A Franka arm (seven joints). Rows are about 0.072 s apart.
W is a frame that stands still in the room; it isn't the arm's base.
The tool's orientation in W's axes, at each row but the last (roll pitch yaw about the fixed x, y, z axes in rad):
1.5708, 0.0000, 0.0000
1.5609, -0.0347, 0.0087
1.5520, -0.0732, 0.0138
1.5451, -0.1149, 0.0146
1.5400, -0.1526, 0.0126
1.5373, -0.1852, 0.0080
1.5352, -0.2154, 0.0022
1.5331, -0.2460, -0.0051
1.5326, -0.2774, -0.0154
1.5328, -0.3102, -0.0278
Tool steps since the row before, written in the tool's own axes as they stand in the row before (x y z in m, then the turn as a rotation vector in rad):
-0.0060, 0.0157, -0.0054, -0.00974, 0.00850, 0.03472
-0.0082, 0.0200, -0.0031, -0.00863, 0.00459, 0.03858
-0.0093, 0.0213, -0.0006, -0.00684, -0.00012, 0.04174
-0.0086, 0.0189, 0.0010, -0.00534, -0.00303, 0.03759
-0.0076, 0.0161, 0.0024, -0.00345, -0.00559, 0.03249
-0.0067, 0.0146, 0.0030, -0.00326, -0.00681, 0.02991
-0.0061, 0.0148, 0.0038, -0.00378, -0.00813, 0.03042
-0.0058, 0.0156, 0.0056, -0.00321, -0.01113, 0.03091
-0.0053, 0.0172, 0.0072, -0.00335, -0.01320, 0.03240
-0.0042, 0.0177, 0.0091, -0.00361, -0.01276, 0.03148
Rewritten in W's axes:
-0.0060, 0.0054, 0.0157, -0.00974, -0.03472, 0.00850
-0.0089, 0.0032, 0.0197, -0.00846, -0.03861, 0.00467
-0.0108, 0.0009, 0.0205, -0.00629, -0.04183, 0.00016
-0.0107, -0.0007, 0.0178, -0.00452, -0.03773, -0.00266
-0.0099, -0.0020, 0.0148, -0.00230, -0.03268, -0.00506
-0.0093, -0.0026, 0.0132, -0.00189, -0.03014, -0.00631
-0.0091, -0.0033, 0.0133, -0.00212, -0.03069, -0.00769
-0.0095, -0.0050, 0.0139, -0.00085, -0.03130, -0.01044
-0.0100, -0.0064, 0.0153, -0.00045, -0.03288, -0.01241
-0.0097, -0.0082, 0.0159, -0.00080, -0.03193, -0.01211

